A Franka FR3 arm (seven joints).
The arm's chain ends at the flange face. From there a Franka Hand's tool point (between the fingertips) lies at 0.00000 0.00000 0.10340 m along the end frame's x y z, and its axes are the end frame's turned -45 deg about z.
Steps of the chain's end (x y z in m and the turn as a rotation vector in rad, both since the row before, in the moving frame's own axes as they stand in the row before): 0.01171 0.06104 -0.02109 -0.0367 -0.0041 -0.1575; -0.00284 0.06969 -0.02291 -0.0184 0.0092 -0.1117; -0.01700 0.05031 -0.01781 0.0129 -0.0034 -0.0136; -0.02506 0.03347 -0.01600 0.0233 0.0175 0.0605; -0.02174 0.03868 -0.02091 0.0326 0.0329 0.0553; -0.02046 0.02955 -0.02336 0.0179 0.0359 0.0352; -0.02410 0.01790 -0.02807 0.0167 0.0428 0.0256; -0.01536 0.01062 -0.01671 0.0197 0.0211 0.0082; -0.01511 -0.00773 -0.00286 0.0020 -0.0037 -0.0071; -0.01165 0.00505 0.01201 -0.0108 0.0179 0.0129; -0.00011 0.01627 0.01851 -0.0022 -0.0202 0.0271
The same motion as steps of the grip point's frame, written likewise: -0.03766 0.05405 -0.02116 -0.0231 -0.0288 -0.1575; -0.05185 0.04932 -0.02293 -0.0195 -0.0065 -0.1117; -0.04691 0.02236 -0.01782 0.0115 0.0067 -0.0136; -0.03839 0.00561 -0.01604 0.0041 0.0288 0.0605; -0.03794 0.01213 -0.02102 -0.0002 0.0463 0.0553; -0.03145 0.00781 -0.02344 -0.0127 0.0380 0.0352; -0.02537 -0.00242 -0.02818 -0.0185 0.0421 0.0256; -0.01539 -0.00324 -0.01675 -0.0010 0.0288 0.0082; -0.00534 -0.01657 -0.00286 0.0040 -0.0012 -0.0071; -0.01130 -0.00257 0.01199 -0.0203 0.0050 0.0129; -0.01320 0.01009 0.01849 0.0127 -0.0158 0.0271
